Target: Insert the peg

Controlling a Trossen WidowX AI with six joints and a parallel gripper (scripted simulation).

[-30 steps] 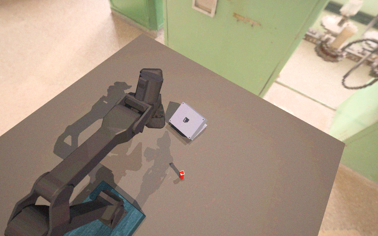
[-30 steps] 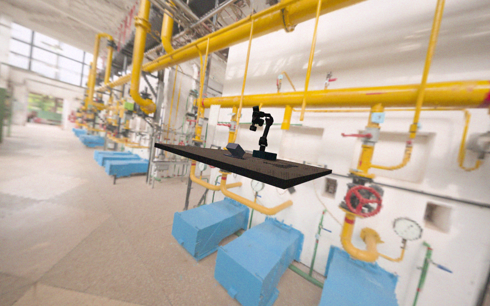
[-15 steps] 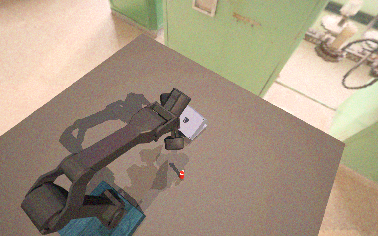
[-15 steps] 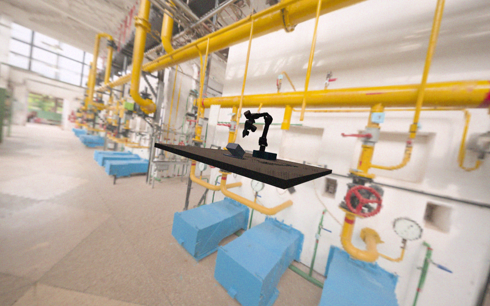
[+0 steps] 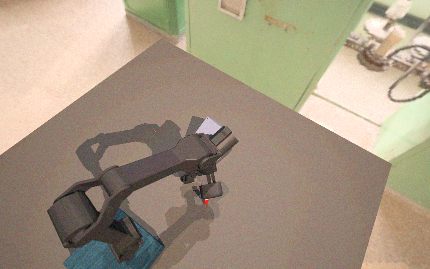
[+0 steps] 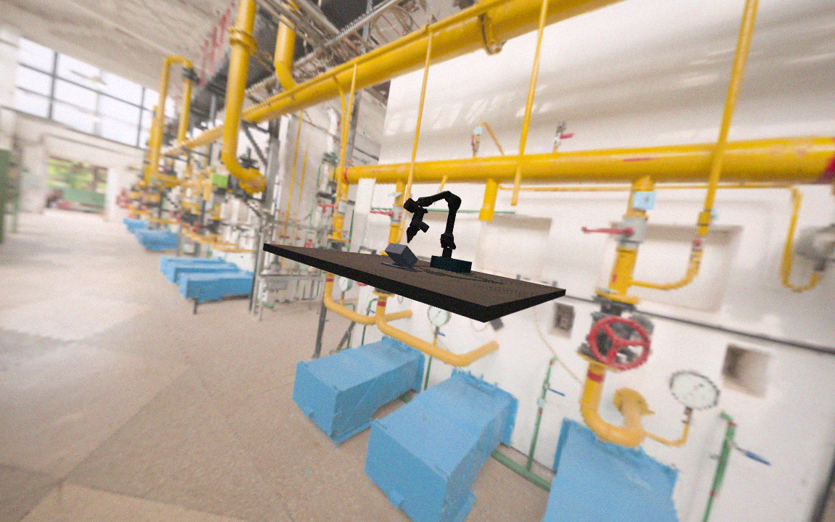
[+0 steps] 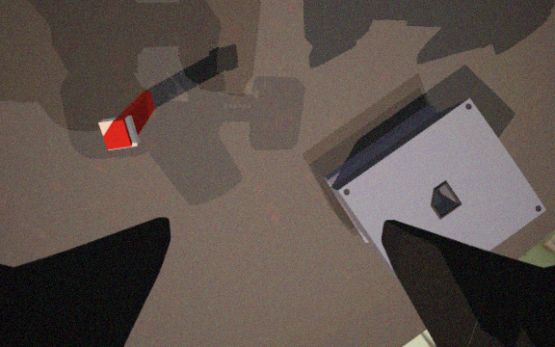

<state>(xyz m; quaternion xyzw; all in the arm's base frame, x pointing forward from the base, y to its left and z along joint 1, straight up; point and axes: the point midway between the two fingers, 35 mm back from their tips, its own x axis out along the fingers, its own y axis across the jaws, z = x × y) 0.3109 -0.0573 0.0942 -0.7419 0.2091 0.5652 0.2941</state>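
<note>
Now: gripper tip 80 mm above the red square peg, 60 mm past it and 40 mm to the left of it. Round my gripper tip: sloped panel (140 mm ahead, 90 mm to the left, 80 mm below).
</note>
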